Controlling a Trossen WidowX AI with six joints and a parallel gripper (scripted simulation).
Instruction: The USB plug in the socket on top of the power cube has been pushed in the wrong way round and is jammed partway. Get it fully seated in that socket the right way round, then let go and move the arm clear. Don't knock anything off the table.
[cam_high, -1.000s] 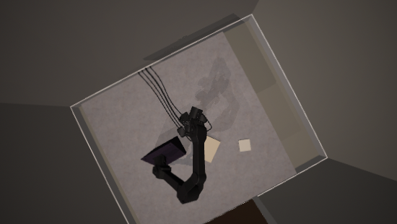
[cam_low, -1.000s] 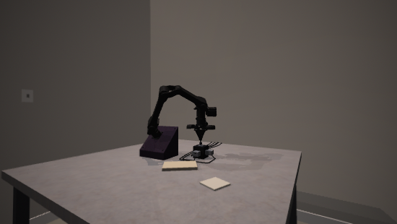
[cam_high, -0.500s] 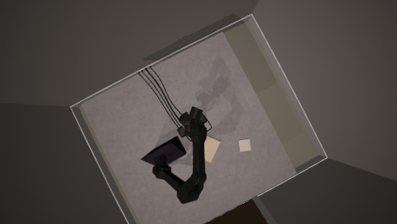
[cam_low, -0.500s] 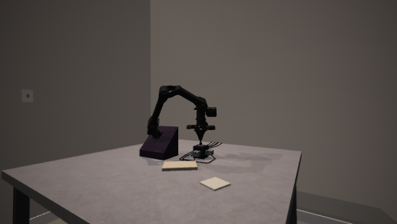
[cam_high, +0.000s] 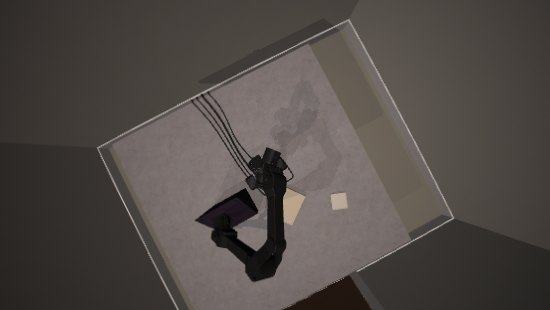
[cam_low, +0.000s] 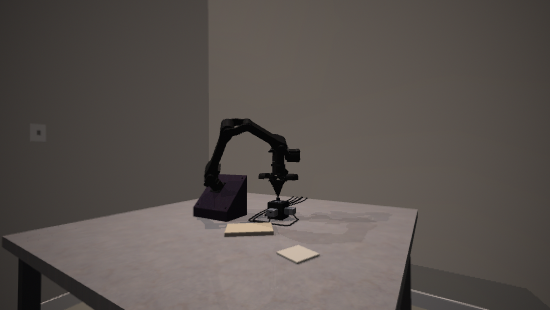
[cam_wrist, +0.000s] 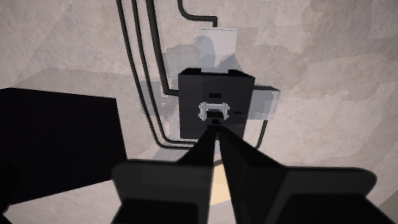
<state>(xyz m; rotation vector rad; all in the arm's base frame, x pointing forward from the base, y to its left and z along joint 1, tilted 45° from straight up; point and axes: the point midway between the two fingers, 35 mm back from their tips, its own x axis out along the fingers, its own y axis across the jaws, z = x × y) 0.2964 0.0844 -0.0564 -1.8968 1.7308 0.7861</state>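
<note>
Now: gripper tip 20 mm above the dark USB plug. Round my gripper tip: tan slab: 240 mm to the right, 100 mm below, 20 mm ahead; USB socket: 40 mm below; tan square tile: 340 mm to the right, 280 mm ahead, 110 mm below.
</note>
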